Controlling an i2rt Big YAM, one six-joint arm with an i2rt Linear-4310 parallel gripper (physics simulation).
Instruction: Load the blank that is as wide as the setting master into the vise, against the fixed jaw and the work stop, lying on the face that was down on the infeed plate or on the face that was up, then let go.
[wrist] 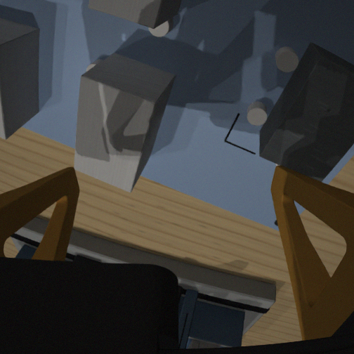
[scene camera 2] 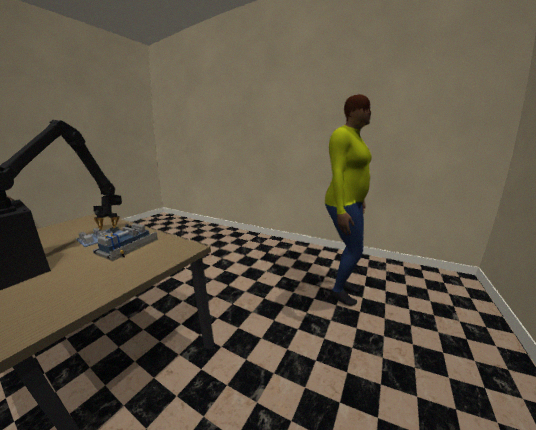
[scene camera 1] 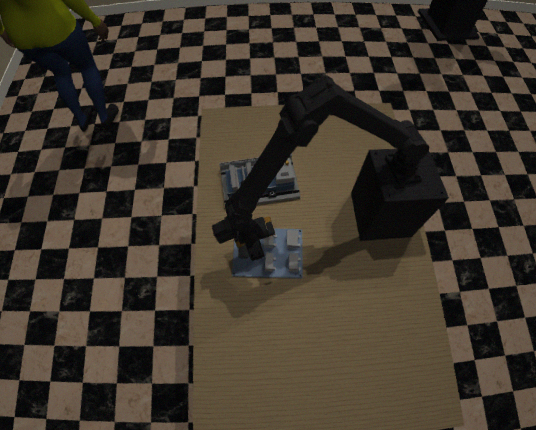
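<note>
My gripper is open and empty, above the side of the blue infeed plate that faces the vise. In the wrist view a light grey blank stands on the plate between the fingers' lines, nearer the left finger. Another light blank is at the left and a third at the top, both cut off. A darker grey block, probably the setting master, stands at the right beside pegs and a corner mark. The vise lies beside the plate; the arm and gripper partly hide its jaws.
Short round pegs stand up from the plate beside the blocks. The arm's black base stands on the wooden table. A person in a yellow top is on the floor beyond the table.
</note>
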